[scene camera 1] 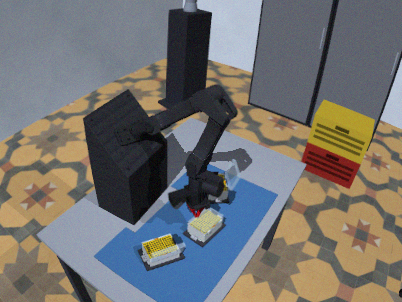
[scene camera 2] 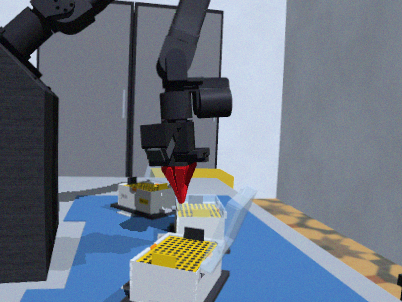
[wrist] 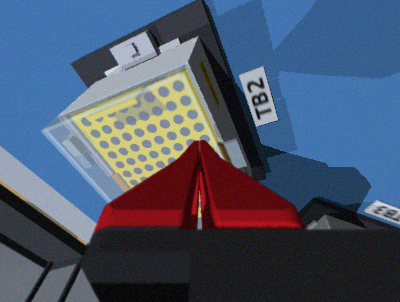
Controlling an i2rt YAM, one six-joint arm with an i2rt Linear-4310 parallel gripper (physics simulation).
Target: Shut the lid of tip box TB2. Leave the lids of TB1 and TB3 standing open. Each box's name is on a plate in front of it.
Scene:
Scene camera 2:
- my gripper: 181,203
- clear lid: 196,205
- clear lid: 236,210
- tip box TB3: 153,205

